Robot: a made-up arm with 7 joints. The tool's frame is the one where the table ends. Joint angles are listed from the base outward.
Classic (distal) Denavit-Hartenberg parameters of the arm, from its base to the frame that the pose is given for. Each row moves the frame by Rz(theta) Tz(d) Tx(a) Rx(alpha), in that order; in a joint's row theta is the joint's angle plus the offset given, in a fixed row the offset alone. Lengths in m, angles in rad.
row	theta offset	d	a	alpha
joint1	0	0.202	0	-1.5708
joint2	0	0	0	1.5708
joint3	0	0.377	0.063	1.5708
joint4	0	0	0.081	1.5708
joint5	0	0.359	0	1.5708
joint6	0	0	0.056	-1.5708
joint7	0	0.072	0	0
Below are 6 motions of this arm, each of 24 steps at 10 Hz.
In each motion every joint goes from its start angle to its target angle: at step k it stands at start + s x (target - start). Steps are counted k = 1, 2, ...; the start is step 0. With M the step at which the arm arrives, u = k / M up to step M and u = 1 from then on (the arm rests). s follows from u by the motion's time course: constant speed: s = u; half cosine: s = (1 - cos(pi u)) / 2; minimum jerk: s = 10 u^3 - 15 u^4 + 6 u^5.
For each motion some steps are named. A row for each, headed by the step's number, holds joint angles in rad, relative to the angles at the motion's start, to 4 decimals.
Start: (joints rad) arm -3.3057 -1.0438 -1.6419 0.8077 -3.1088 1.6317 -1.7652
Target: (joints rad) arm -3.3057 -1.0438 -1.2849 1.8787 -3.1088 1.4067 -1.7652
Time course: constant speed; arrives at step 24
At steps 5, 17, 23, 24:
5: 0.0000 0.0000 0.0744 0.2231 0.0000 -0.0469 0.0000
17: 0.0000 0.0000 0.2529 0.7586 0.0000 -0.1594 0.0000
23: 0.0000 0.0000 0.3421 1.0264 0.0000 -0.2156 0.0000
24: 0.0000 0.0000 0.3570 1.0710 0.0000 -0.2250 0.0000

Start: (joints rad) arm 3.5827 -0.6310 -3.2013 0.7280 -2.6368 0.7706 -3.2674
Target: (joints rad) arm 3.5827 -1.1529 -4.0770 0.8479 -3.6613 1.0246 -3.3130
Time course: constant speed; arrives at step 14
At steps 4, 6, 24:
4: 0.0000 -0.1491 -0.2502 0.0343 -0.2927 0.0726 -0.0130
6: 0.0000 -0.2237 -0.3753 0.0514 -0.4391 0.1089 -0.0195
24: 0.0000 -0.5219 -0.8757 0.1199 -1.0245 0.2540 -0.0456

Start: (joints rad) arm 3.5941 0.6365 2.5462 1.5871 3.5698 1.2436 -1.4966
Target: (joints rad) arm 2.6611 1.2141 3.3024 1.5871 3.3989 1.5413 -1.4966
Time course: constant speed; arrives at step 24
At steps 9, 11, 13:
9: -0.3499 0.2166 0.2836 0.0000 -0.0641 0.1116 0.0000
11: -0.4276 0.2647 0.3466 0.0000 -0.0783 0.1364 0.0000
13: -0.5054 0.3129 0.4096 0.0000 -0.0926 0.1613 0.0000

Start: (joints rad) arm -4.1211 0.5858 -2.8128 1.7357 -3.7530 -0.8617 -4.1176
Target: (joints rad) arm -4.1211 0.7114 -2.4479 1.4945 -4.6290 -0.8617 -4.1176
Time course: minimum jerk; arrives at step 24
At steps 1, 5, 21, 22, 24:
1: 0.0000 0.0001 0.0002 -0.0002 -0.0006 0.0000 0.0000
5: 0.0000 0.0081 0.0235 -0.0156 -0.0565 0.0000 0.0000
21: 0.0000 0.1236 0.3590 -0.2373 -0.8619 0.0000 0.0000
22: 0.0000 0.1250 0.3630 -0.2400 -0.8715 0.0000 0.0000
24: 0.0000 0.1256 0.3649 -0.2412 -0.8760 0.0000 0.0000

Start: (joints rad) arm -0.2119 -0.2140 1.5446 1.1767 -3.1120 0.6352 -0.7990
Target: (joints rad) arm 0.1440 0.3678 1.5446 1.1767 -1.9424 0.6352 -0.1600
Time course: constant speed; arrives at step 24
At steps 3, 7, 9, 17, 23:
3: 0.0445 0.0727 0.0000 0.0000 0.1462 0.0000 0.0799
7: 0.1038 0.1697 0.0000 0.0000 0.3411 0.0000 0.1864
9: 0.1335 0.2182 0.0000 0.0000 0.4386 0.0000 0.2396
17: 0.2521 0.4121 0.0000 0.0000 0.8285 0.0000 0.4526
23: 0.3411 0.5576 0.0000 0.0000 1.1209 0.0000 0.6124

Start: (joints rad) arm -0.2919 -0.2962 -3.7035 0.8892 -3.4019 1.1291 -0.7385
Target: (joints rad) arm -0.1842 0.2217 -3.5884 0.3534 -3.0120 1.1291 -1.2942
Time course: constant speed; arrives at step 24
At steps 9, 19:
9: 0.0404 0.1942 0.0432 -0.2009 0.1462 0.0000 -0.2084
19: 0.0853 0.4100 0.0911 -0.4242 0.3087 0.0000 -0.4399

